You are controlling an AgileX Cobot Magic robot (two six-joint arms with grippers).
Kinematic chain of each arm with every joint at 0, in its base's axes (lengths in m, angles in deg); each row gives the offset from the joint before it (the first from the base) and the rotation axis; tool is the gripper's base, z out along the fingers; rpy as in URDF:
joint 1: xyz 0 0 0.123 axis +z
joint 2: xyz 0 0 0 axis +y
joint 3: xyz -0.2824 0 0.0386 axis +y
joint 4: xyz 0.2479 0 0.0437 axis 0.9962 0 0.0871
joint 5: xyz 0 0 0 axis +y
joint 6: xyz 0.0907 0 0.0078 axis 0.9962 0 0.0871
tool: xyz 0 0 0 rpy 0 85 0
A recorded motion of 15 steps. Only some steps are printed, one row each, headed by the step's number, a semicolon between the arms.
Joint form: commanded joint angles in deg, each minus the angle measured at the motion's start. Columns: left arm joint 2, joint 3, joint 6, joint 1, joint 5, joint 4; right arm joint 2, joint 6, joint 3, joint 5, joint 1, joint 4.
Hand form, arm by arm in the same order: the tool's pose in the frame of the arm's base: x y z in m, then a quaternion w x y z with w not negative. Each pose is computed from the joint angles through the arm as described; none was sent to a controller.
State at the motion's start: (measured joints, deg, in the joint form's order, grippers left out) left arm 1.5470 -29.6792 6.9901 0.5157 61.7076 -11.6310; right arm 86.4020 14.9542 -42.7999 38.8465 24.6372 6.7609
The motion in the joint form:
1: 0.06 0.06 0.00 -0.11 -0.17 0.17; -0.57 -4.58 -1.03 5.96 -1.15 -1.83
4: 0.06 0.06 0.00 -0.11 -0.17 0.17; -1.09 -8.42 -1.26 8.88 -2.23 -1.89
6: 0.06 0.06 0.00 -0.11 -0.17 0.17; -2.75 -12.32 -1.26 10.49 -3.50 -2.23
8: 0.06 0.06 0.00 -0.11 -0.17 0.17; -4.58 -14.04 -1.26 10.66 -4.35 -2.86
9: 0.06 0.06 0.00 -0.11 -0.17 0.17; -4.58 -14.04 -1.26 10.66 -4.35 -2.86
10: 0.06 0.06 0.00 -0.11 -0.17 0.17; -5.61 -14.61 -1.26 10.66 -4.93 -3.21
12: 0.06 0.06 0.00 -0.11 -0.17 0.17; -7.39 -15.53 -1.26 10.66 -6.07 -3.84
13: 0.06 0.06 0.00 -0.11 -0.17 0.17; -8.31 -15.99 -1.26 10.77 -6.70 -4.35
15: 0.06 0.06 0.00 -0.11 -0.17 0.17; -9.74 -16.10 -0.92 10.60 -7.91 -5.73
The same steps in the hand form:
1: -0.0037 -0.0159 0.2823 0.51392 0.05307 0.85359 -0.06677; 0.2220 0.1025 0.1841 0.05882 -0.08569 0.99323 0.05179
4: -0.0037 -0.0159 0.2823 0.51392 0.05307 0.85359 -0.06677; 0.2198 0.0968 0.1867 0.04259 -0.11112 0.99187 0.04497
6: -0.0037 -0.0159 0.2823 0.51392 0.05307 0.85359 -0.06677; 0.2178 0.0901 0.1933 0.04533 -0.13660 0.98872 0.04153
8: -0.0037 -0.0159 0.2823 0.51392 0.05307 0.85359 -0.06677; 0.2169 0.0852 0.2007 0.06120 -0.14776 0.98635 0.03924
9: -0.0037 -0.0159 0.2823 0.51392 0.05307 0.85359 -0.06677; 0.2169 0.0852 0.2007 0.06120 -0.14776 0.98635 0.03924
10: -0.0037 -0.0159 0.2823 0.51392 0.05307 0.85359 -0.06677; 0.2165 0.0821 0.2048 0.07082 -0.14960 0.98548 0.03794
12: -0.0037 -0.0159 0.2823 0.51392 0.05307 0.85359 -0.06677; 0.2158 0.0762 0.2119 0.08745 -0.15103 0.98404 0.03492
13: -0.0037 -0.0159 0.2823 0.51392 0.05307 0.85359 -0.06677; 0.2153 0.0728 0.2155 0.09526 -0.15216 0.98325 0.03164
15: -0.0037 -0.0159 0.2823 0.51392 0.05307 0.85359 -0.06677; 0.2141 0.0657 0.2197 0.10781 -0.14939 0.98263 0.02226

